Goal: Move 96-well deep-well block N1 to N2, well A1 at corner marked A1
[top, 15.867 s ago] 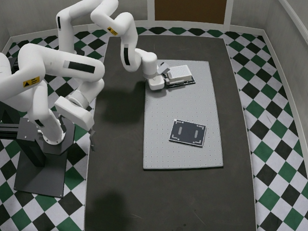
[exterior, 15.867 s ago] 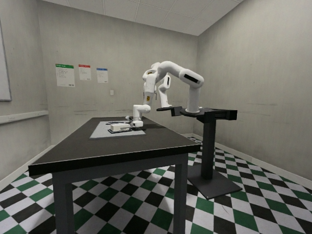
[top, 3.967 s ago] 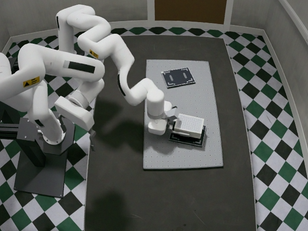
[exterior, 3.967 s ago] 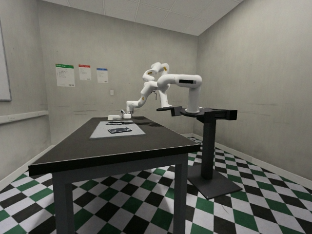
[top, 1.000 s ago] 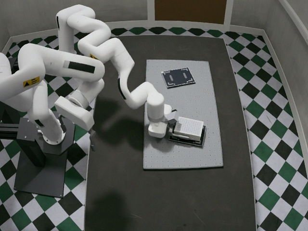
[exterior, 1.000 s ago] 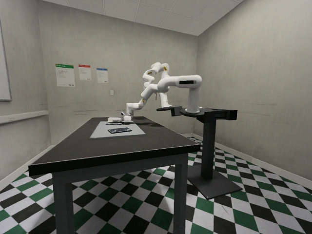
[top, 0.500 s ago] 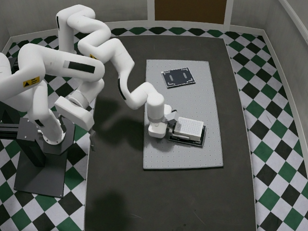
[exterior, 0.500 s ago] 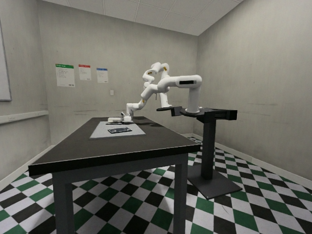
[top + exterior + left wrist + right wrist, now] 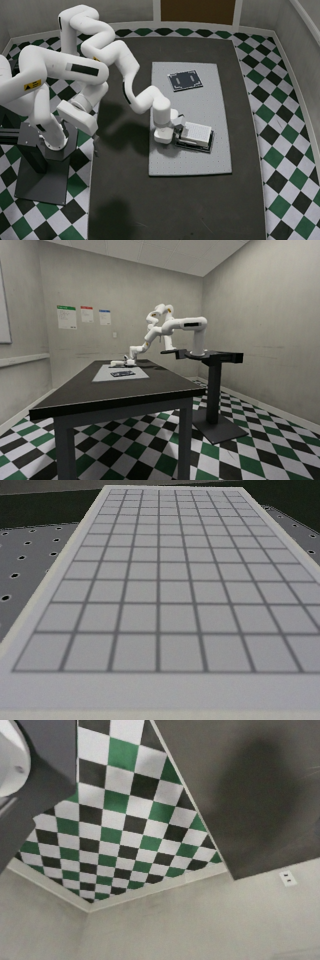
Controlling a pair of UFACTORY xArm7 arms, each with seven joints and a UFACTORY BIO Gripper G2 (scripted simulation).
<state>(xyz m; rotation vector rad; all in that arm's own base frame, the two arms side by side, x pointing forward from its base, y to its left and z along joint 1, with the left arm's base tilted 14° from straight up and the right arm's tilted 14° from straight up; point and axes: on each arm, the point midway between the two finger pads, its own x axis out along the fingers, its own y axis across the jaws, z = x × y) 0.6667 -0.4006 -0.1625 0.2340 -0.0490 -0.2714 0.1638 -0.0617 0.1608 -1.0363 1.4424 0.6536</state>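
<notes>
Right now my left hand is 1 cm short of the white deep-well block.
</notes>
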